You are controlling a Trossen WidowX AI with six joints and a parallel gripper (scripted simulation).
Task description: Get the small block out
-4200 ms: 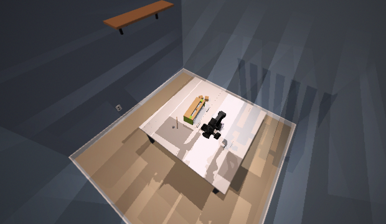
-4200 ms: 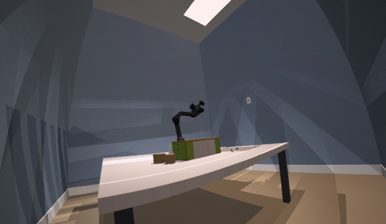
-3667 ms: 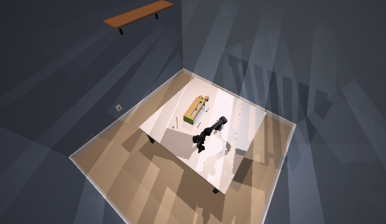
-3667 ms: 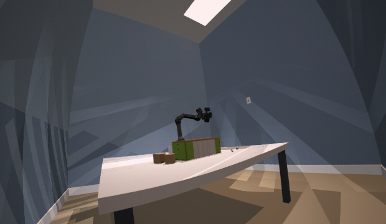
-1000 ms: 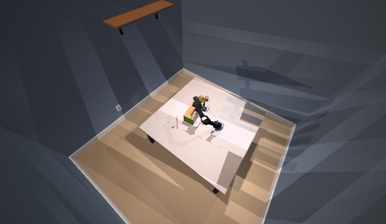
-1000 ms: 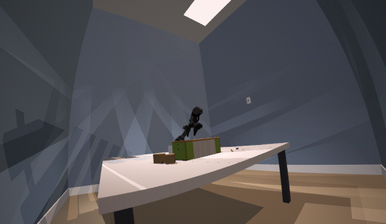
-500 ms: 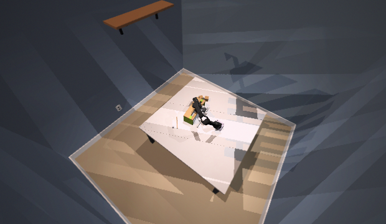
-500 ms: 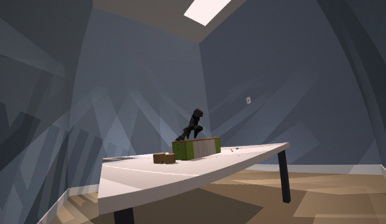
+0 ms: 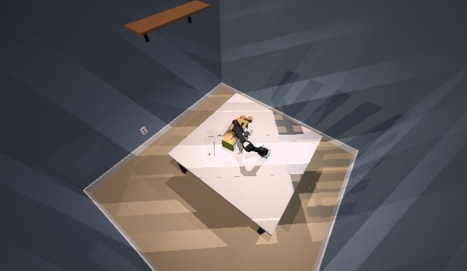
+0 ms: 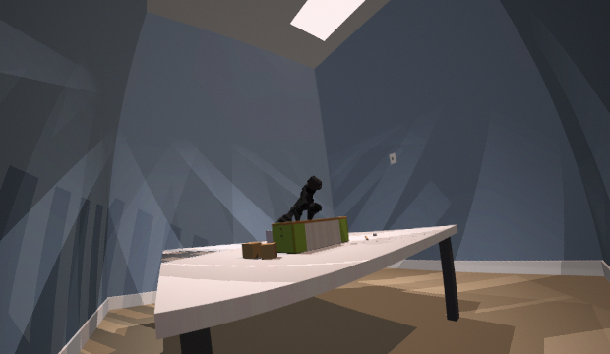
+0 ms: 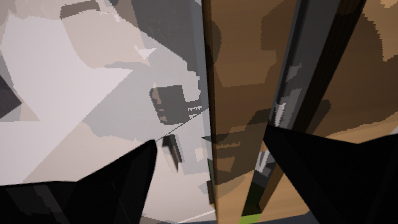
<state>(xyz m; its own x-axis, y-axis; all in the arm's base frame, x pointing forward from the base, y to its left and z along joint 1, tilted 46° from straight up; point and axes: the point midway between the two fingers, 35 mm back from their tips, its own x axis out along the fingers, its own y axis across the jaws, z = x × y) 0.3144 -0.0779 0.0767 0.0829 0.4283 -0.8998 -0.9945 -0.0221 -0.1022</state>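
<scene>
Now: gripper tip 50 mm short of the small block, 30 mm to the left of it and 30 mm above it. Also, from my gripper tip: small brown box (60 mm ahead, 320 mm to the right, 90 mm below); then thin stick (190 mm ahead, 270 mm to the left, 110 mm below).
</scene>
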